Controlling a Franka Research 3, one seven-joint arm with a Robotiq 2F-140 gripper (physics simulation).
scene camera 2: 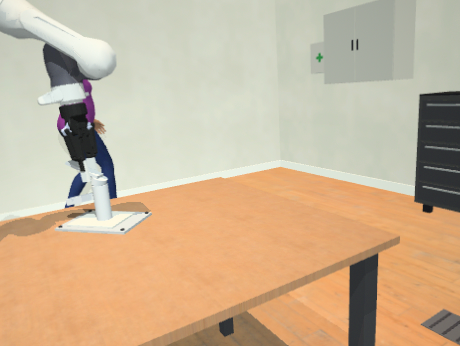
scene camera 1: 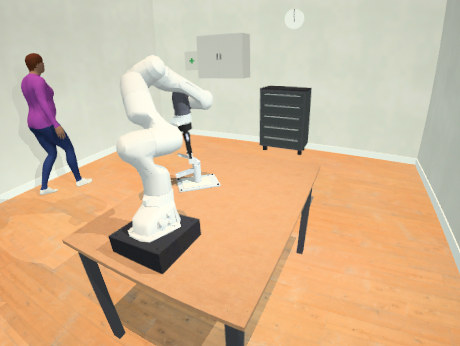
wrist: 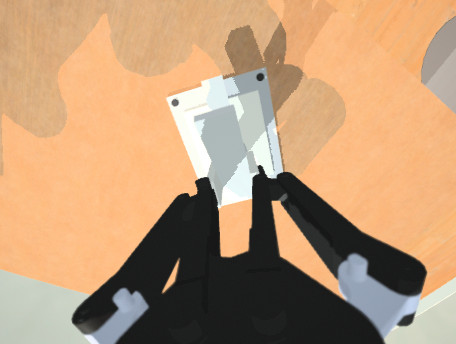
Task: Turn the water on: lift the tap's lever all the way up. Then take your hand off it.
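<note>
The white tap stands on a white base plate [scene camera 1: 212,185] [scene camera 2: 131,223] [wrist: 270,111], with its round column [scene camera 1: 197,173] [scene camera 2: 103,202] upright and its spout [scene camera 1: 185,174] [scene camera 2: 79,200] sticking out low to the left in the scene views. The tap's lever [scene camera 2: 73,164] [wrist: 225,142] slopes upward away from the top of the column. It is tilted up; whether it is at its upper stop I cannot tell. My gripper [scene camera 1: 190,156] [scene camera 2: 88,165] [wrist: 234,165] points down and is shut on the lever, with one finger on each side. The fingers partly hide where the lever meets the column.
The tap stands on the wooden table [scene camera 1: 235,220] [scene camera 2: 225,260], beyond my arm's black base block [scene camera 1: 165,245]. A person in a purple top [scene camera 1: 40,100] [scene camera 2: 104,160] stands beyond the table's far left side. A dark drawer cabinet [scene camera 1: 285,119] [scene camera 2: 440,150] stands near the back wall.
</note>
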